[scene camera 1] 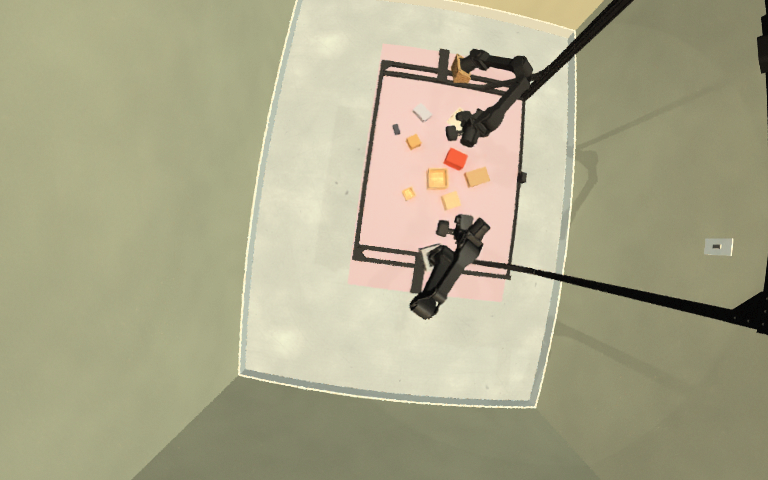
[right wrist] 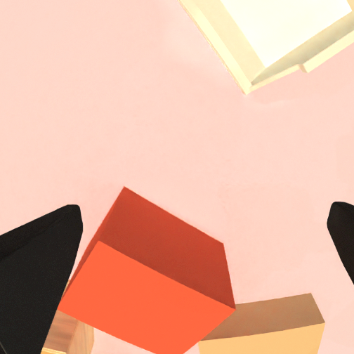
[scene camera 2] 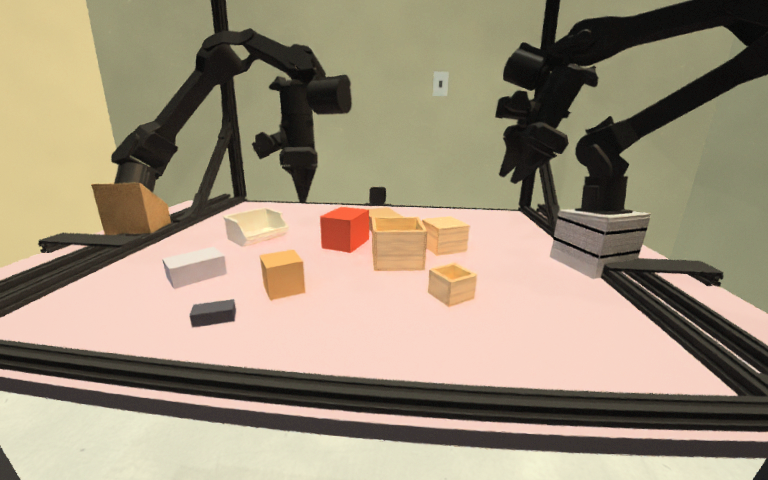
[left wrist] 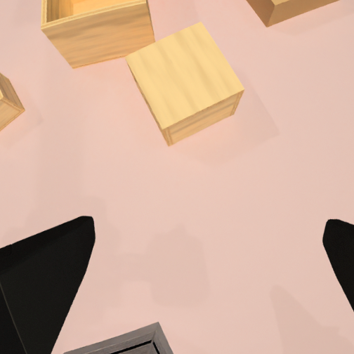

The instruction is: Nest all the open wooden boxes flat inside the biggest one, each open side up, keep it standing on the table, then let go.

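Places are measured from the left arm's base along level axes (x ahead, y left, z up), in metres.
Pixels of known places: left gripper, fingertip midpoint: [scene camera 2: 506, 179]; right gripper, fingertip midpoint: [scene camera 2: 303, 198]; left arm's base, link origin: [scene camera 1: 434, 257] [scene camera 2: 602, 211]; right arm's base, link origin: [scene camera 1: 464, 65] [scene camera 2: 131, 194].
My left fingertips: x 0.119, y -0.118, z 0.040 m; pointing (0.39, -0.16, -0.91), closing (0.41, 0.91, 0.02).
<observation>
Ahead of a thing's pixels: the offset from my left fingertips to its top centre.
The biggest wooden box {dx +0.217, dy +0.004, dz -0.069 m} [scene camera 1: 437, 178] [scene camera 2: 398, 249] [left wrist: 107, 40] stands upright, open side up, with a bare floor visible inside. A small open box {dx +0.185, dy +0.146, dz -0.101 m} [scene camera 1: 408, 194] [scene camera 2: 451, 288] [left wrist: 9, 107] stands upright apart from it. A middle-sized wooden box {dx +0.106, dy -0.031, dz -0.085 m} [scene camera 1: 450, 200] [scene camera 2: 446, 240] [left wrist: 185, 75] shows a closed flat face on top; its underside is hidden. My left gripper [scene camera 2: 508, 177] [left wrist: 211, 230] is open and empty, tilted above the table near the middle-sized box. My right gripper [scene camera 2: 303, 196] [right wrist: 208, 216] is open and empty, above the table near the red block.
A red block {dx +0.287, dy -0.107, dz -0.074 m} [scene camera 1: 455, 159] [scene camera 2: 344, 229] [right wrist: 150, 300] and a tan block {dx +0.184, dy -0.190, dz -0.104 m} [scene camera 1: 477, 177] [right wrist: 265, 332] lie near the biggest box. A cream tray {dx +0.461, dy -0.186, dz -0.088 m} [scene camera 2: 256, 227], grey block {dx +0.549, dy -0.022, dz -0.106 m} [scene camera 2: 195, 267], orange cube {dx +0.414, dy +0.061, dz -0.089 m} [scene camera 2: 283, 274] and dark block {dx +0.500, dy +0.119, dz -0.121 m} [scene camera 2: 212, 313] lie farther left in scene camera 2.
</observation>
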